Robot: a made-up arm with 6 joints.
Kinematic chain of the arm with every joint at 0, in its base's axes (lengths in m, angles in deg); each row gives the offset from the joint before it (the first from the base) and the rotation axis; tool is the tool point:
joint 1: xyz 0 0 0.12 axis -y
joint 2: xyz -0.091 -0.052 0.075 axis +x
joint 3: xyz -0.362 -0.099 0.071 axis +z
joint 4: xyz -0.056 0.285 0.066 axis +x
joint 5: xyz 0 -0.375 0.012 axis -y
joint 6: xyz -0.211 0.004 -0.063 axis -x
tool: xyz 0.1 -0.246 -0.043
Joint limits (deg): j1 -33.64..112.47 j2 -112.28..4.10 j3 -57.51..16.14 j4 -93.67..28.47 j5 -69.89..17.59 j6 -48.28..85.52
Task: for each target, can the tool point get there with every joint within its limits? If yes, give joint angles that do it. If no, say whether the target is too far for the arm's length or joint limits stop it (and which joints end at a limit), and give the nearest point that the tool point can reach.
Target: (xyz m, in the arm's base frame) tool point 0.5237 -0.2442 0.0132
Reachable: no: joint limits stop it (at a limit: joint 1, joint 2, joint 3, joint 4, joint 5) | nearest point 0.4582 -0.2257 -0.2504 | short by 0.272 m
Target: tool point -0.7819 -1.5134 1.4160
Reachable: no: too far | nearest point -0.4257 -0.4647 0.8257 | short by 1.255 m
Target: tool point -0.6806 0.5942 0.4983
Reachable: yes | joints 9.04 -44.63 1.90 -81.82 -17.91 33.27
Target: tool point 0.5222 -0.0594 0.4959
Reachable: no: joint limits stop it (at a limit: joint 1, joint 2, joint 3, joint 4, joint 5, joint 6) | nearest point 0.3538 0.0098 0.6517 | short by 0.240 m
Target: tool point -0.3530 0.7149 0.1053
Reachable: yes | joints 16.92 -74.72 -33.25 -78.68 -59.63 38.01
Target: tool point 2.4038 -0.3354 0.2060
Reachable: no: too far | nearest point 0.7023 0.2973 -0.1740 | short by 1.855 m
